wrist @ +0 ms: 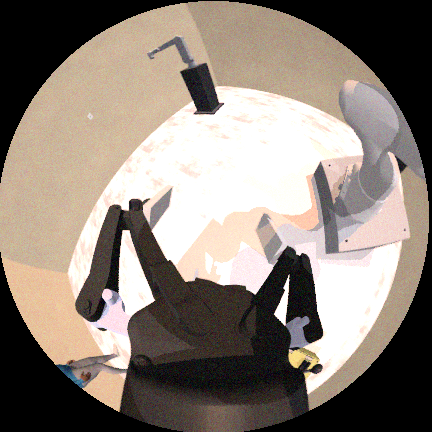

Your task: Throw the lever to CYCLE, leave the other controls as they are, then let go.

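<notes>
My gripper [216, 208] is open, its two pale fingertip pads wide apart with nothing between them. A small yellow object [304, 360] with a dark round knob shows at the lower right, partly hidden behind the gripper's body; I cannot tell whether it belongs to the controls. The lever and its CYCLE marking cannot be made out in the wrist view.
The grey robot arm [372, 120] stands on a pale mounting block [372, 232] at the right. A black pedestal [201, 87] carrying a small grey arm [182, 50] stands at the top. Part of a figure in blue [72, 375] shows at the lower left.
</notes>
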